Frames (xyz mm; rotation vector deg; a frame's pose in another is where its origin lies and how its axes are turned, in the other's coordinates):
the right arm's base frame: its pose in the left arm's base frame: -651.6 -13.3 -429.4 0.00 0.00 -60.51
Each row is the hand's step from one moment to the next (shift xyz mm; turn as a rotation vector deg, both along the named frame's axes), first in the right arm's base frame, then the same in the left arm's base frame.
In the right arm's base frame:
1: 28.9 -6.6 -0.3 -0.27 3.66 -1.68
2: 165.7 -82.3 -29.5 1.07 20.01 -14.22
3: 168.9 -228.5 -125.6 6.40 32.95 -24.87
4: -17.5 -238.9 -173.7 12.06 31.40 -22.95
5: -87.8 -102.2 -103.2 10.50 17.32 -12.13
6: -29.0 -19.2 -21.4 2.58 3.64 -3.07
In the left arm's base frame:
1: 8.5 -28.4 -0.3 3.05 2.04 -1.68
2: 9.9 -184.7 -29.5 17.94 8.92 -14.22
3: -115.8 -259.5 -125.6 31.83 10.65 -24.87
4: -216.6 -102.4 -173.7 33.27 4.96 -22.95
5: -132.2 26.1 -103.2 20.24 -0.61 -12.13
6: -31.0 15.8 -21.4 4.44 -0.45 -3.07

